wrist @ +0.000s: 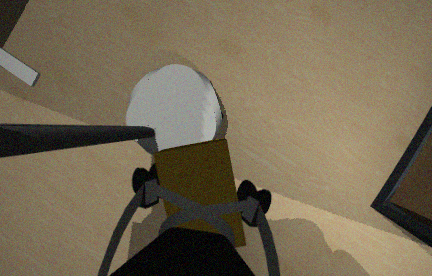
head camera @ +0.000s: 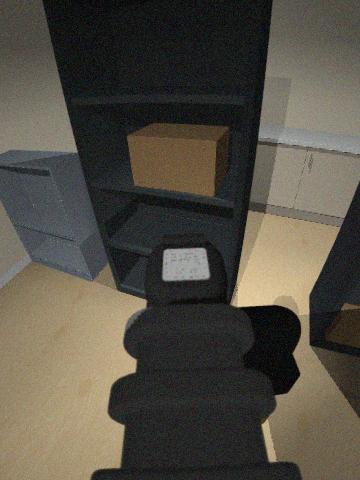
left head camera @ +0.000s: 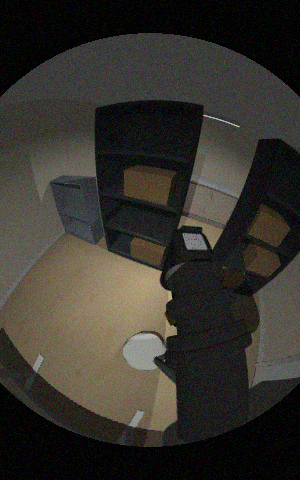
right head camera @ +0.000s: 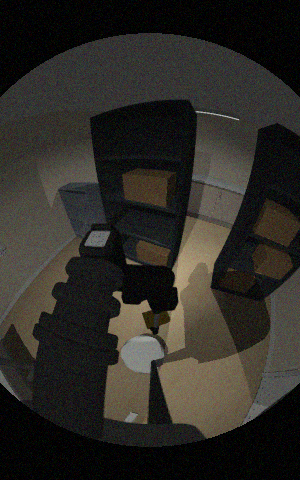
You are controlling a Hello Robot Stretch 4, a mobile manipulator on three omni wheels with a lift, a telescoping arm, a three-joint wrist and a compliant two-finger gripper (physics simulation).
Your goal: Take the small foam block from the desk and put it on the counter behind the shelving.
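Pixels of known places: gripper, fingertip midpoint: (wrist: 204, 185); robot's base, origin of the base link: (wrist: 179, 114) (left head camera: 143, 350) (right head camera: 143, 353).
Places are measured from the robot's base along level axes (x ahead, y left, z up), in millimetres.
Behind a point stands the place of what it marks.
Note:
The small foam block (wrist: 197, 167) @(z 1038, x 199, y -62 mm) (right head camera: 148, 318) @(z 1038, x 196, y -63 mm) (left head camera: 170, 318) @(z 1038, x 183, y -51 mm) is dark yellow and rectangular. In the wrist view it lies between the two fingertips. My gripper (wrist: 204, 185) @(z 989, x 206, y -87 mm) is shut on it and holds it above the floor. In the head view the arm hides the fingers. The counter (head camera: 312, 135) @(z 883, x 2611, y -1439 mm) (left head camera: 214, 186) @(z 883, x 2314, y -1321 mm) (right head camera: 218, 184) @(z 880, x 2342, y -1249 mm) has a pale top and light cabinet doors. It stands against the far wall, beyond and right of the tall dark shelving (head camera: 150, 50) @(z 1614, x 1718, y 136 mm) (left head camera: 147, 125) @(z 1699, x 1688, y 64 mm) (right head camera: 142, 135) @(z 1614, x 1695, y 82 mm). I cannot make out the desk's top.
A second dark shelving unit (head camera: 320, 300) @(z 211, x 1024, y -932 mm) (left head camera: 270, 155) @(z 1711, x 902, y -882 mm) (right head camera: 267, 145) @(z 1696, x 950, y -902 mm) stands on the right, with a floor passage between the two units. Brown boxes (head camera: 172, 162) (left head camera: 269, 225) @(z 1144, x 744, y -1099 mm) (right head camera: 277, 222) @(z 1146, x 744, y -1100 mm) sit on the shelves. A low grey-blue cabinet (head camera: 65, 200) @(z 775, x 1535, y 800 mm) is at the left. A white round disc (wrist: 172, 105) @(z 187, x -3, y 28 mm) shows below the gripper.

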